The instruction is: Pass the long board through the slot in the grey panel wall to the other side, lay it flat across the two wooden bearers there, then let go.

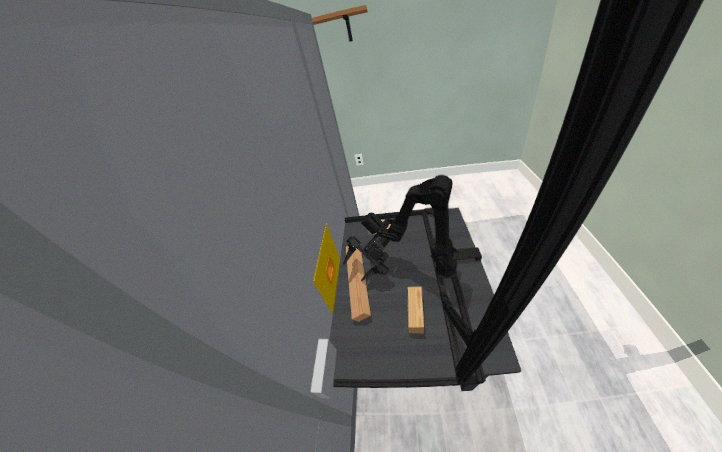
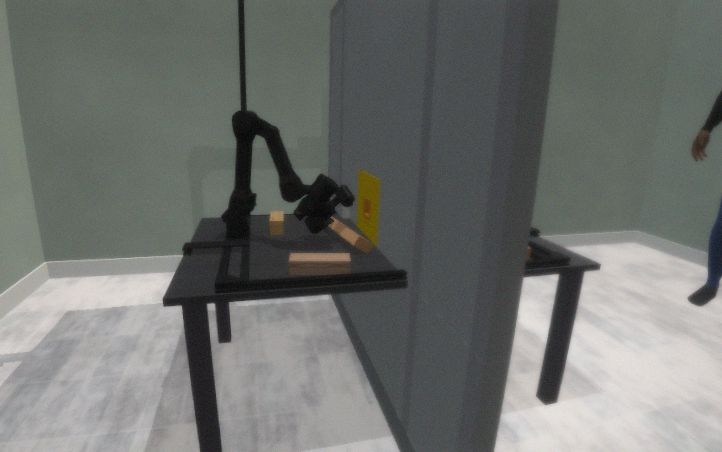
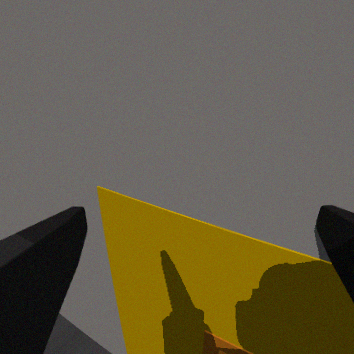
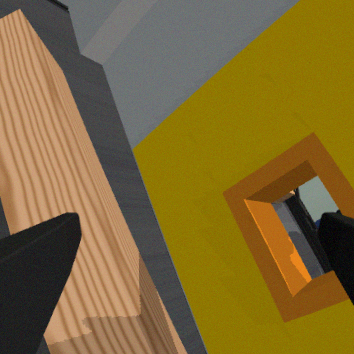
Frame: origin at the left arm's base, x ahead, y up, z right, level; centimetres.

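Seen in the pictures: left gripper, fingertip midpoint: [image 3: 204, 217]; right gripper, fingertip midpoint: [image 1: 352, 272] [image 2: 342, 212] [image 4: 202, 224]; right arm's base at its link origin: [image 1: 446, 271] [image 2: 237, 237].
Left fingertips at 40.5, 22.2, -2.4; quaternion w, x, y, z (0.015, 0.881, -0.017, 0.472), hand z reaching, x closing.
Offsets run from my left fingertips to a thing's top centre, as dx, dy, dz. "*": to the spot under its first point. Level surfaces: height alone.
The long board {+16.5, -18.2, +2.4} [image 1: 358, 293] [image 2: 349, 236] [image 4: 65, 175] lies on the near table beside the grey panel wall [image 1: 186, 133] [image 2: 468, 159] [image 3: 175, 100] [image 4: 200, 40], roughly parallel to it. The orange-rimmed slot {* +7.0, -16.6, +1.5} [image 1: 330, 269] [image 2: 367, 209] [image 4: 256, 242] sits in a yellow plate on the wall. My right gripper [image 1: 354, 270] [image 2: 334, 212] [image 4: 202, 224] is open and empty above the board, tilted toward the wall. My left gripper [image 3: 204, 217] is open and empty, facing the wall and the other side's yellow plate {* +2.7, -4.0, -5.7} [image 3: 140, 225]. The bearers beyond the wall are mostly hidden; a bit of wood {-30.7, -19.7, -23.6} [image 2: 528, 253] shows there.
Two shorter wooden blocks lie on the near table {dy -24.1} [image 1: 394, 351] [image 2: 186, 282]: one block {+37.6, -19.1, +17.3} [image 1: 415, 309] [image 2: 276, 222] farther from the wall, another {+28.7, -20.3, -25.3} [image 2: 319, 262] near the table's end. The far table [image 2: 586, 264] stands behind the wall. A black post [image 1: 559, 213] rises from the near table.
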